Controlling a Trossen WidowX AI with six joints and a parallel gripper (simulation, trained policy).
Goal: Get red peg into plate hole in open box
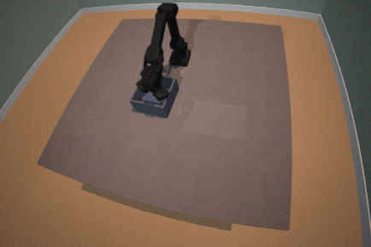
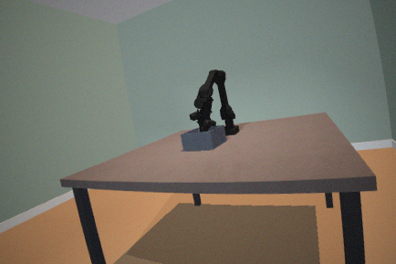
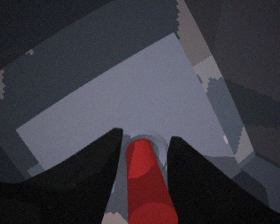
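My gripper tip is 10 mm past the red peg and 10 mm to the right of it. Also, from my gripper tip: pale plate 10 mm behind, 10 mm to the left, 20 mm below; box 10 mm behind, 10 mm to the left, 40 mm below.
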